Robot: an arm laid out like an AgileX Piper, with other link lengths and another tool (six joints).
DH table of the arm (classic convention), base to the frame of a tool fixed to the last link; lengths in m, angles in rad. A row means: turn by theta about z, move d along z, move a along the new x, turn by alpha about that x. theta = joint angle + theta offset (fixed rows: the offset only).
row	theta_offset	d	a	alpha
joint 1	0	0.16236	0	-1.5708
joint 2	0.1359	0	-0.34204	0
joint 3	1.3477	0	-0.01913	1.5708
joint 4	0	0.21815	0	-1.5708
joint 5	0	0	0	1.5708
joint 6	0.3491	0.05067	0.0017	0.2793
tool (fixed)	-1.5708	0.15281	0	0
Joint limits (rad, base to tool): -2.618..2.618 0..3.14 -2.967..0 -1.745..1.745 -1.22..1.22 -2.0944..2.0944
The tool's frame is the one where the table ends.
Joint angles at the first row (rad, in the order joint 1, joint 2, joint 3, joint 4, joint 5, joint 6):
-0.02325, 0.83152, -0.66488, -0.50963, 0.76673, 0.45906
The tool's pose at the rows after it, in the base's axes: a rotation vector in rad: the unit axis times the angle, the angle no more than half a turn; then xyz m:
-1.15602 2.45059 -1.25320 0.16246 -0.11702 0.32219
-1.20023 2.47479 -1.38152 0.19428 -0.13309 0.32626
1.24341 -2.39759 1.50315 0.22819 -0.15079 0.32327
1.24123 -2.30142 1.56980 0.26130 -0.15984 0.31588
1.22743 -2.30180 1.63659 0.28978 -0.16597 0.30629
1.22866 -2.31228 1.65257 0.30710 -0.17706 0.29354
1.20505 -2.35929 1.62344 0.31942 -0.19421 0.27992
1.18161 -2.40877 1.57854 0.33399 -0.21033 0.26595
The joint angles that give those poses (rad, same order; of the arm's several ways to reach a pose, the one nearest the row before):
-0.02327, 0.96230, -0.73167, -0.60495, 0.76457, 0.49070
-0.02321, 1.10292, -0.77222, -0.76634, 0.75485, 0.58591
-0.02327, 1.25593, -0.79228, -0.97665, 0.75327, 0.70577
-0.02327, 1.38049, -0.80305, -1.16467, 0.73022, 0.85742
-0.04426, 1.47041, -0.80803, -1.33710, 0.67348, 1.03998
-0.09522, 1.53630, -0.80965, -1.46176, 0.61078, 1.15791
-0.16863, 1.59735, -0.83604, -1.52024, 0.54270, 1.22036
-0.22758, 1.66647, -0.88709, -1.52916, 0.48772, 1.23892

